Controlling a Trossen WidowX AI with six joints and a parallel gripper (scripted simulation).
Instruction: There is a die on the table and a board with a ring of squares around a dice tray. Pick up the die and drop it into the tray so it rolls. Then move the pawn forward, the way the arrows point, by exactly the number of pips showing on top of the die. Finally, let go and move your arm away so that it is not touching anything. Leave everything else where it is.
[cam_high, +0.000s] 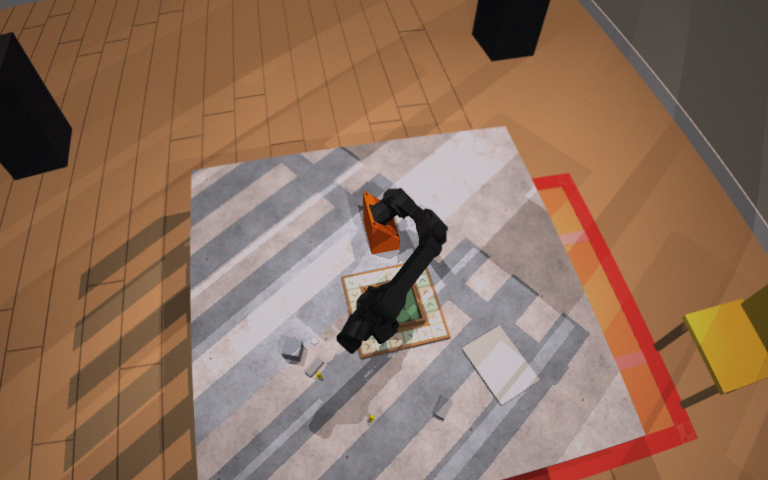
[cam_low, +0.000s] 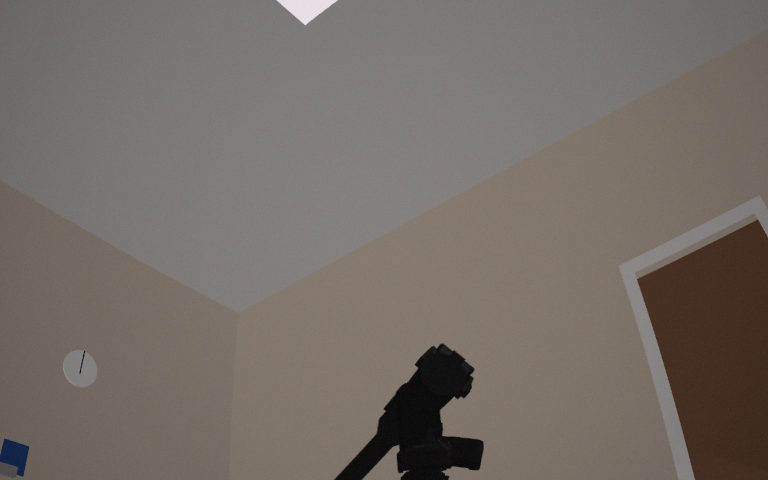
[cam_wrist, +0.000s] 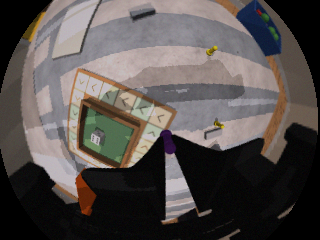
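My gripper tip is 11 cm past the white die, 13 cm to the right of it and 9 cm above it. The rest, counted from my gripper tip: purple pawn (1 cm above); then green dice tray (11 cm behind, 12 cm to the left, 11 cm below); then pale sheet (17 cm ahead, 37 cm to the left, 11 cm below).
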